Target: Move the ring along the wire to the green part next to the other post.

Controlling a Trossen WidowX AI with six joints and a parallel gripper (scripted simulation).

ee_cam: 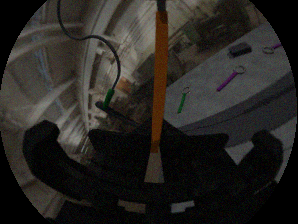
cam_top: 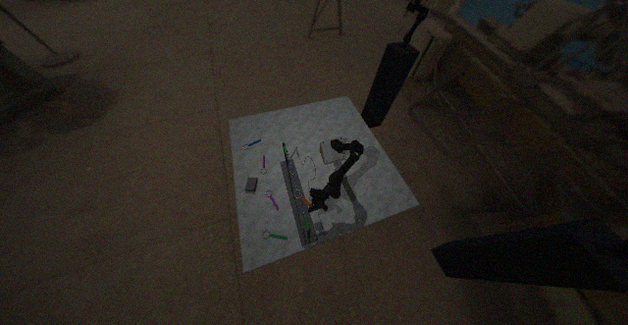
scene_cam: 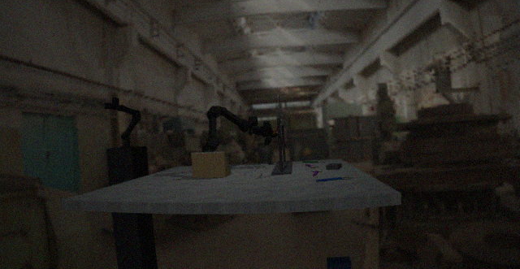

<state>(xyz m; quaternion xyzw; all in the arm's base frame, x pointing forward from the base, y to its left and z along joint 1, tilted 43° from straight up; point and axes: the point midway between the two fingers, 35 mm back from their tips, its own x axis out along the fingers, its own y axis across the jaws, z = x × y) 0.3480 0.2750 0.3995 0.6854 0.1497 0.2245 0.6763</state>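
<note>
The ring with orange handle lies 1 cm ahead of my gripper tip, 7 cm to the right of it and 6 cm above it. Also, from my gripper tip: grey block 35 cm ahead, 37 cm to the right, 20 cm below.
</note>
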